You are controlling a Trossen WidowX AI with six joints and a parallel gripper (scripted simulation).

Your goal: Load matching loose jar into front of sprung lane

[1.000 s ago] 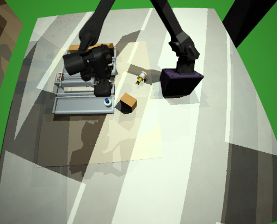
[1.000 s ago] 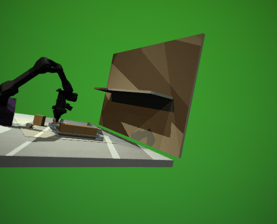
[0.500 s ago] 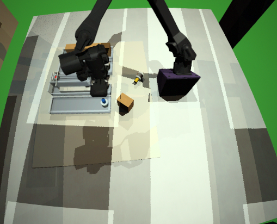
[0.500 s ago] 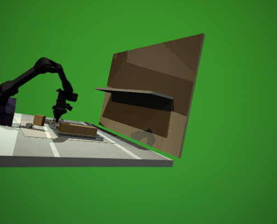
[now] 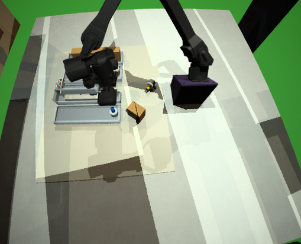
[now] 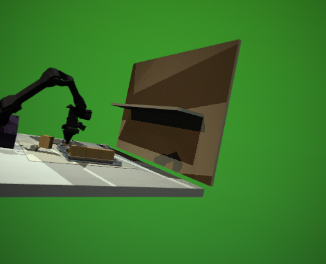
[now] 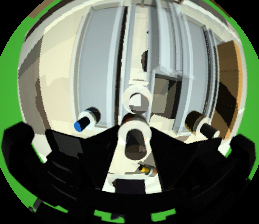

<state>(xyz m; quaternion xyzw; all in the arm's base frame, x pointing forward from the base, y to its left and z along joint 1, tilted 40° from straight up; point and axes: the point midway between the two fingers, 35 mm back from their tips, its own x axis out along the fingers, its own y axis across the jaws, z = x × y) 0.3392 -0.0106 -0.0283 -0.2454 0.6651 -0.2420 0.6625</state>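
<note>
Right now the cardboard box is 100 mm behind my gripper tip, 80 mm to the left of it and 20 mm below it. Round my gripper tip: red mark (220 mm ahead, 40 mm to the right, 20 mm above).
</note>
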